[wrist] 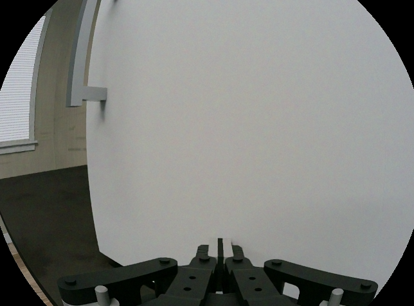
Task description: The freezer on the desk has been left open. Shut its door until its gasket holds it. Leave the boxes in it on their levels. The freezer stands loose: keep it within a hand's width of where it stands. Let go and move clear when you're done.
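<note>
The freezer's white door fills most of the wrist view, its outer face toward me. Its grey bar handle runs up along the door's left edge, at the upper left. My gripper is shut and empty, at the bottom middle of the view, with its tips at or very close to the lower part of the door's face; whether they touch cannot be told. The door hides the freezer's inside, the boxes and the gasket, so the gap at the door's edge does not show.
The dark desk top stretches left of the door and under it. Its curved-looking edge runs down the lower left, with a strip of wooden floor beyond. A beige wall and a window with blinds stand behind at the left.
</note>
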